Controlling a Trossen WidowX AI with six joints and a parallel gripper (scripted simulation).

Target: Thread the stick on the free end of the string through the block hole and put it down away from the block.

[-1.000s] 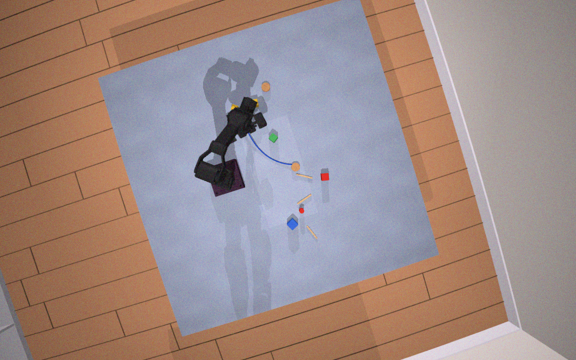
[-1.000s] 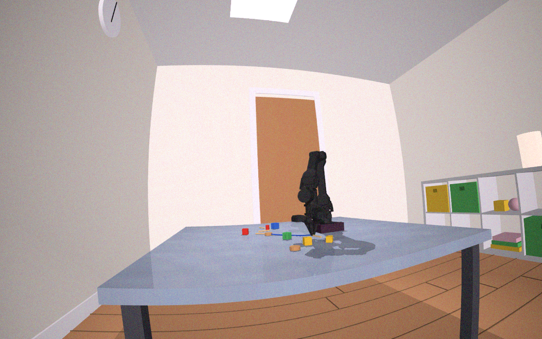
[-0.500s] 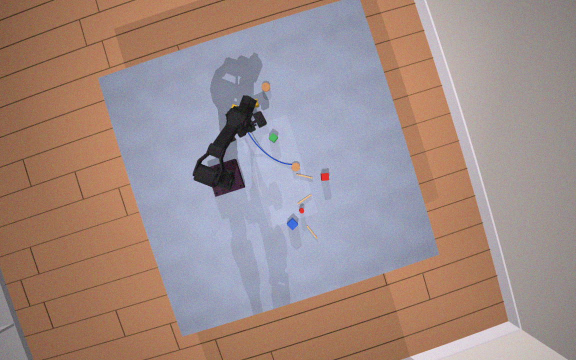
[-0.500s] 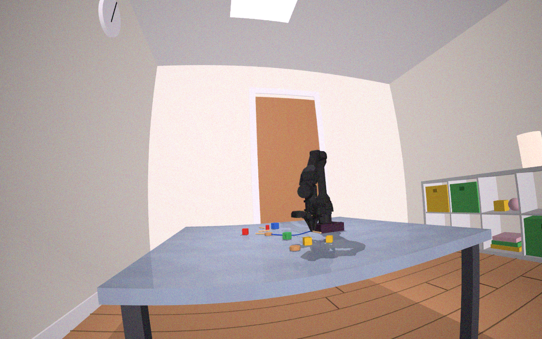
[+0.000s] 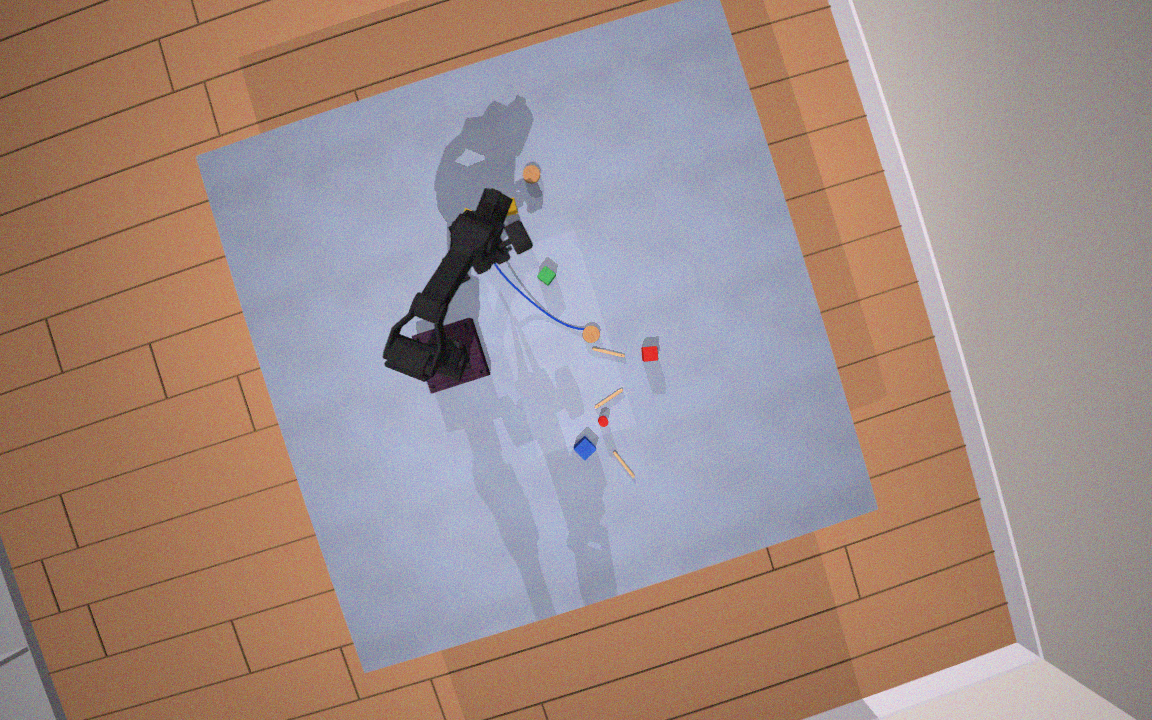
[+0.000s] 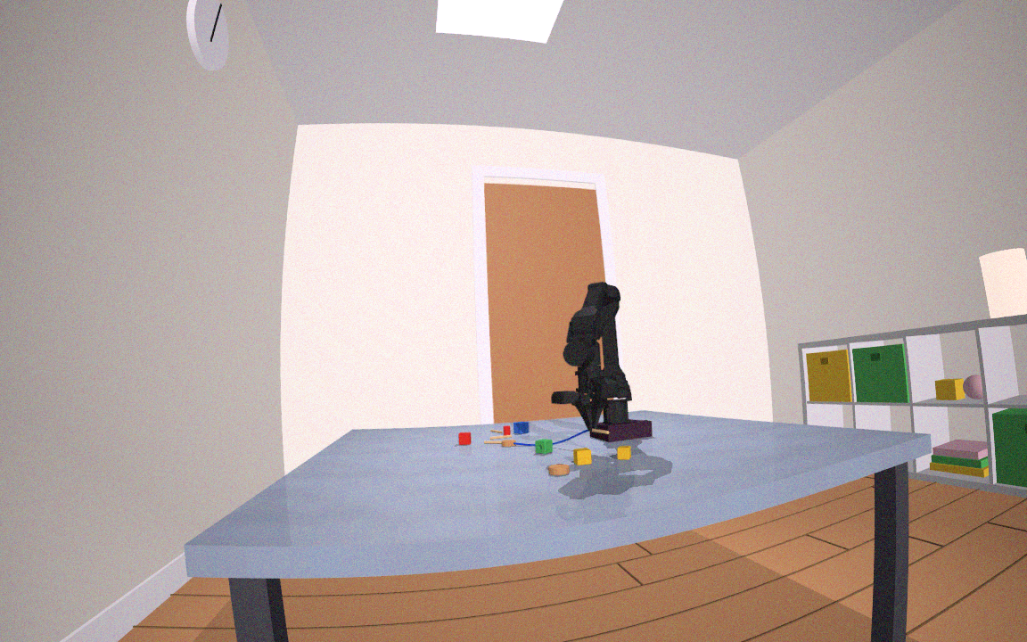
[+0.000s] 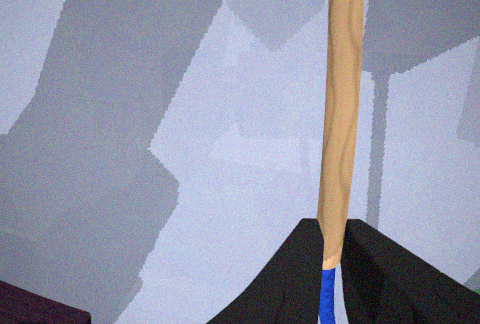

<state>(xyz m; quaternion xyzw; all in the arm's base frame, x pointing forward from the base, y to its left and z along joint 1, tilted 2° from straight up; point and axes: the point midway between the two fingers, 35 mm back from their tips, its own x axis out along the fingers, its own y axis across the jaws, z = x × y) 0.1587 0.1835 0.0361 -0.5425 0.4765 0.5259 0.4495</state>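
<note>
Right now my gripper tip is 10 cm short of the green block, 7 cm to the left of it and 4 cm above it. From my gripper tip the other things lie so: red cube: 27 cm ahead, 31 cm to the right, 4 cm below; thin wooden stick: 2 cm to the left; round wooden button: 16 cm ahead, 23 cm to the right, 5 cm below.
</note>
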